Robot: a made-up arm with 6 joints.
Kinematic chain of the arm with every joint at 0, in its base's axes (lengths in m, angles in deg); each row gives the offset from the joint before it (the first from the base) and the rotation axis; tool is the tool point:
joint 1: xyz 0 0 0.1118 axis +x
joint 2: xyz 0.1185 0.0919 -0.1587 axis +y
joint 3: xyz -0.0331 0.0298 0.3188 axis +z
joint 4: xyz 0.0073 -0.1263 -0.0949 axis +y
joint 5: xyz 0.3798 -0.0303 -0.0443 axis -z
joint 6: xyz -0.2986 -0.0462 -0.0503 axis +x
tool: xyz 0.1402 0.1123 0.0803
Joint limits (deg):
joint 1: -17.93..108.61
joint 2: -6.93..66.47
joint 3: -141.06..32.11
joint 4: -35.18..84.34
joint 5: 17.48..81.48
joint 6: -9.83..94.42
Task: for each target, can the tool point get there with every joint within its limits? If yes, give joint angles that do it. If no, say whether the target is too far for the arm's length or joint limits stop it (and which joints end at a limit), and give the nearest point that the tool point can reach.
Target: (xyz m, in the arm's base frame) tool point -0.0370 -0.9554 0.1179
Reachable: no: joint limits stop it (at a limit: joint 3, joint 4, joint 5, joint 6) | nearest point 0.0391 -0.4060 0.1144 | short by 0.555 m
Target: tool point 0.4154 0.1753 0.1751
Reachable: yes | joints 93.00 21.08 -11.91 27.37 69.10 24.85
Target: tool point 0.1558 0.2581 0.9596
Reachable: no: joint limits stop it (at a limit: joint 1, joint 2, joint 3, joint 5, joint 6) | nearest point 0.2544 0.2884 0.5676 | short by 0.405 m
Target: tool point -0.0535 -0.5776 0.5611
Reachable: no: joint limits stop it (at a limit: joint 3, joint 4, joint 5, joint 6) | nearest point 0.0097 -0.3166 0.3581 | short by 0.337 m
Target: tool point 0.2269 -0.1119 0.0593
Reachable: yes | joints 10.50 0.78 -53.66 27.23 56.76 39.83
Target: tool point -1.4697 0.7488 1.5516
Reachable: no: too far | nearest point -0.2233 0.1172 0.3371 | short by 1.851 m
